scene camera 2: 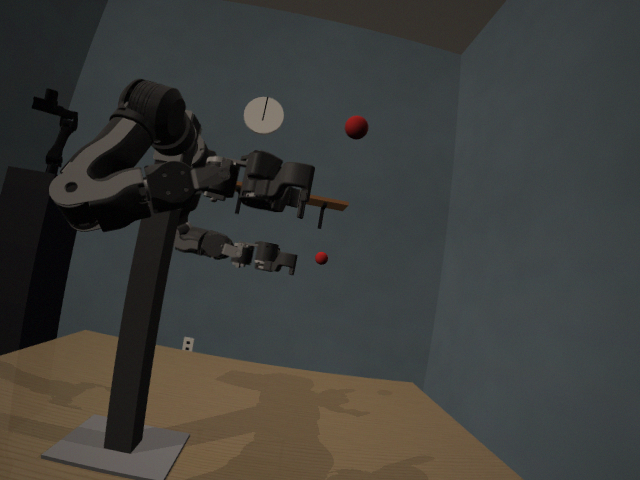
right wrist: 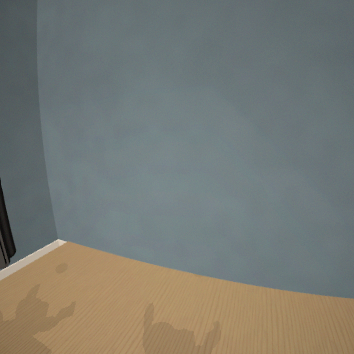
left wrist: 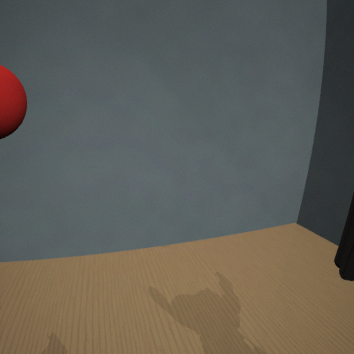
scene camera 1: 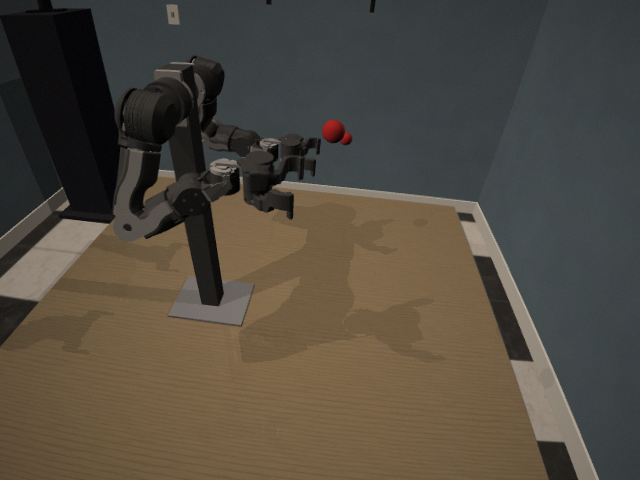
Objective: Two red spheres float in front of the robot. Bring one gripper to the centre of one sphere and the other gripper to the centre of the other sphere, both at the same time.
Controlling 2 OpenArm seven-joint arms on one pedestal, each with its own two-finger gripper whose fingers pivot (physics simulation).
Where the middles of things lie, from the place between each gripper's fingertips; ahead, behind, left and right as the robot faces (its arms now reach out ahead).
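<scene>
Grey base plate [scene camera 1: 232, 309]: my left hand is far past it, a fair way to the left of it and far above it.
Counted from my right hand, the grey base plate is far below, a fair way to the left and far behind. Going by its middle, the grey base plate is nearer to my left hand than to my right hand.
</scene>
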